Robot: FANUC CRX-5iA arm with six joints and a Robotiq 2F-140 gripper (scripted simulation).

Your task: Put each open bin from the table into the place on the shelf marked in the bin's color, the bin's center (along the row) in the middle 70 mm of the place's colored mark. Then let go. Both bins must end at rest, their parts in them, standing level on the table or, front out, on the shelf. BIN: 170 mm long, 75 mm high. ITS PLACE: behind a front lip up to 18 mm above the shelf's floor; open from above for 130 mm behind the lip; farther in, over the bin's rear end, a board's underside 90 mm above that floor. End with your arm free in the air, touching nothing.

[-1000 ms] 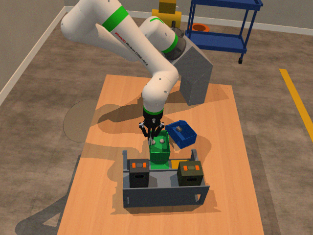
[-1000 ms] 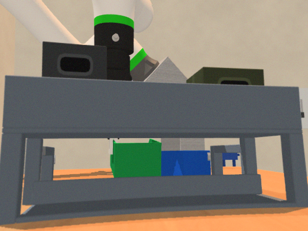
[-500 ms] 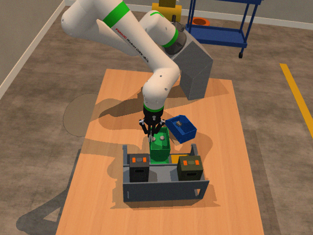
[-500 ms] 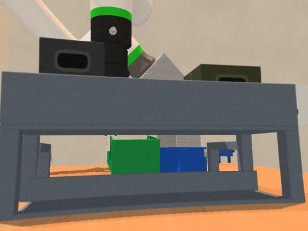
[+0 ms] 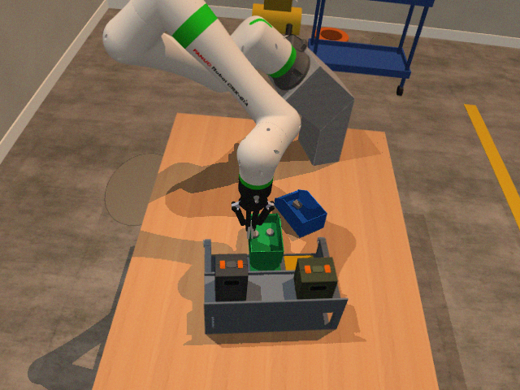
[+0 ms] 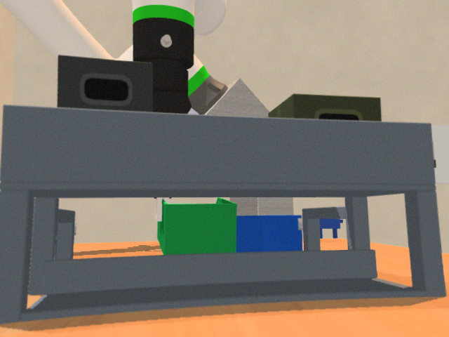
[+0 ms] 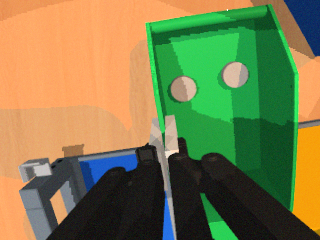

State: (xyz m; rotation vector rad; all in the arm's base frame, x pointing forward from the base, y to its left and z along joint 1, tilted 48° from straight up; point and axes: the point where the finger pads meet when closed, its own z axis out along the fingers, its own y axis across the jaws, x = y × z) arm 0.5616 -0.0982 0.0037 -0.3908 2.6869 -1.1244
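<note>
Right now my hand is 50 mm to the right of the green bin, 40 mm above it and 20 mm past it. Round my hand: black box 230 mm ahead, 60 mm above, 30 mm to the right; olive box 200 mm to the left, 190 mm ahead, 50 mm above; blue bin 170 mm behind, 160 mm to the left, 60 mm below.
</note>
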